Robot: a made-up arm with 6 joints.
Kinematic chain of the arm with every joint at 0, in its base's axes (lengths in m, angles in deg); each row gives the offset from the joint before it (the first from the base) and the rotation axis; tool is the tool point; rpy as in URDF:
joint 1: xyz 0 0 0.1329 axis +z
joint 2: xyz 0 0 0 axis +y
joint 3: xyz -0.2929 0 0.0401 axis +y
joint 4: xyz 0.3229 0 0.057 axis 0.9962 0 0.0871
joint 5: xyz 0 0 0 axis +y
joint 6: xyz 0.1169 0 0.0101 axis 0.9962 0 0.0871
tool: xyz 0 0 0 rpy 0 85 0
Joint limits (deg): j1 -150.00..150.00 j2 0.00..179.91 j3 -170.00..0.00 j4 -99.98..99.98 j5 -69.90..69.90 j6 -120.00..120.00
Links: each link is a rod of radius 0.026 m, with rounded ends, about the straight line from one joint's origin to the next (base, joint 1, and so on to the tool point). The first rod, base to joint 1, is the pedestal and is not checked.
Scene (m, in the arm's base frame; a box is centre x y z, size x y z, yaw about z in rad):
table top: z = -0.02
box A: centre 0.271 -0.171 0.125 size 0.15 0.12 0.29 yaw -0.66
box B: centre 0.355 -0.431 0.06 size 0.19 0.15 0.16 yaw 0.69
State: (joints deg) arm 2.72 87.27 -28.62 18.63 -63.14 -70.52
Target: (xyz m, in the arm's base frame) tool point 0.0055 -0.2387 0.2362
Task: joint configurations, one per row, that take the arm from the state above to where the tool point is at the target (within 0.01 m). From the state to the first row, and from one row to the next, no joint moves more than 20 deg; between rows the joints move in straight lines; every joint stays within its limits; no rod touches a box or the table.
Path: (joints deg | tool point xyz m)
1: 19.89 83.20 -32.78 22.26 -53.64 -61.86 | 0.3563 0.0909 0.2276
2: 37.06 79.12 -36.94 25.89 -44.15 -53.21 | 0.3193 0.1964 0.2611
3: 54.23 75.05 -41.10 29.52 -34.65 -44.55 | 0.2461 0.2854 0.2971
4: 71.40 70.97 -45.26 33.15 -25.15 -35.89 | 0.1445 0.3441 0.3355
5: 88.57 66.90 -49.42 36.78 -15.66 -27.24 | 0.0279 0.3623 0.3757
6: 68.83 63.93 -45.10 37.40 -23.41 -35.12 | 0.1508 0.3113 0.3735
7: 49.09 60.97 -40.79 38.03 -31.16 -43.00 | 0.2411 0.2213 0.3703
8: 29.36 58.01 -36.48 38.65 -38.90 -50.87 | 0.2876 0.1090 0.3662
9: 9.62 55.05 -32.16 39.28 -46.65 -58.75 | 0.2868 -0.0061 0.3609
10: -10.11 52.08 -27.85 39.90 -54.40 -66.63 | 0.2434 -0.1055 0.3546
11: -29.85 49.12 -23.54 40.53 -62.15 -74.51 | 0.1691 -0.1747 0.3471
12: -49.58 46.16 -19.22 41.15 -69.90 -82.39 | 0.0798 -0.2055 0.3383
13: -69.41 58.74 -11.62 45.67 -69.90 -70.52 | 0.0055 -0.2387 0.2362

